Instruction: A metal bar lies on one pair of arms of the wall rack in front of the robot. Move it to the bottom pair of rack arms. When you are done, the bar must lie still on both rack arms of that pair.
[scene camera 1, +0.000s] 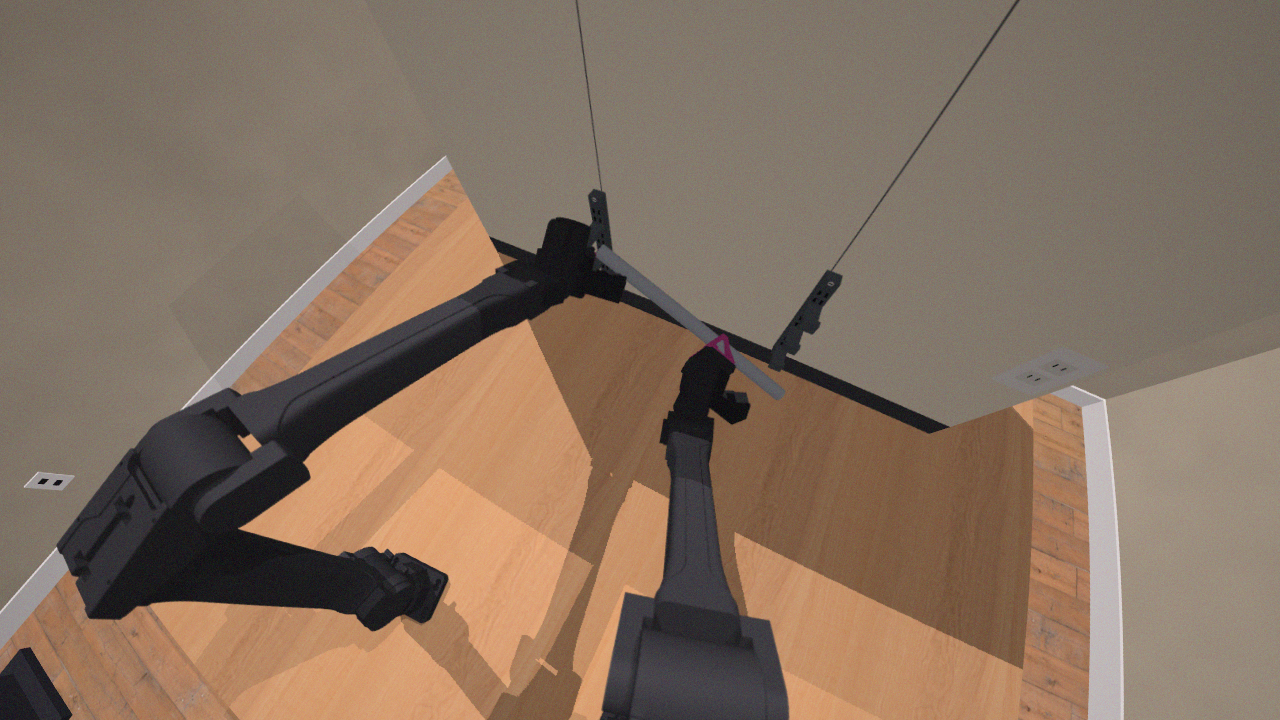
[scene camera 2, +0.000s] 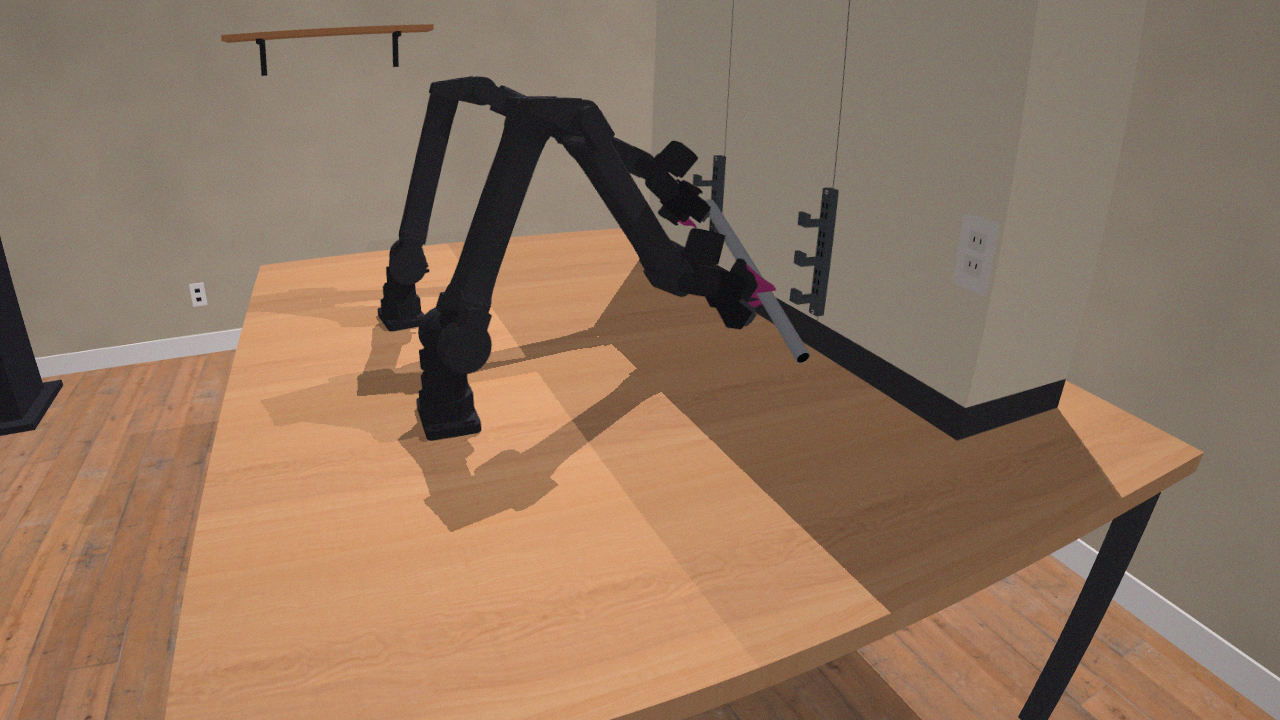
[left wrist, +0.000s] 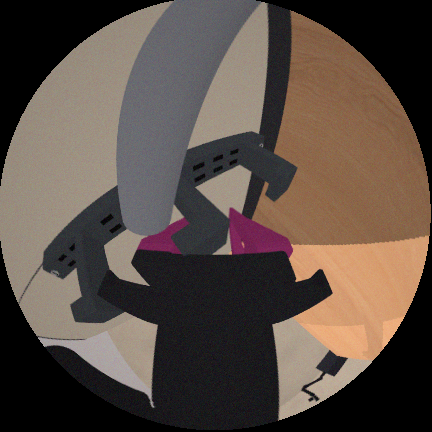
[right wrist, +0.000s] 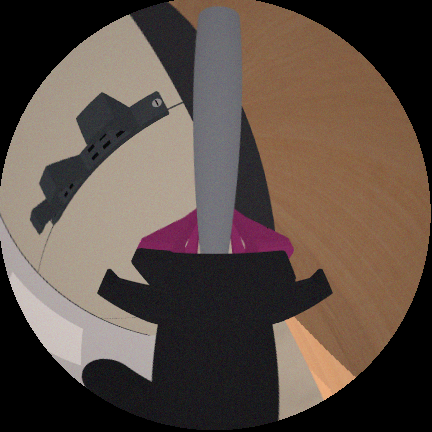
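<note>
The grey metal bar (scene camera 1: 662, 300) (scene camera 2: 787, 328) (left wrist: 160, 115) (right wrist: 217, 125) slants in front of the wall rack, its near end lower and clear of the right upright (scene camera 1: 811, 308) (scene camera 2: 826, 255). My right gripper (scene camera 1: 721, 347) (scene camera 2: 762, 286) (right wrist: 214, 212) is shut on the bar. My left gripper (left wrist: 214, 212) (scene camera 2: 693, 216) is at the left upright (scene camera 1: 598, 214) (scene camera 2: 718, 170) (left wrist: 245, 145), shut around its middle rack arm (left wrist: 212, 227). The bar's far end lies beside that arm, over one finger and not between the fingers. Whether it touches the arm is unclear.
The right upright's three arms stick out from the wall, a little beyond the bar. Thin wires run up from both uprights. A black strip (scene camera 1: 859, 398) (scene camera 2: 881, 376) edges the wooden table (scene camera 2: 447, 582) along the wall. Wall sockets (scene camera 2: 975, 253) are at the right.
</note>
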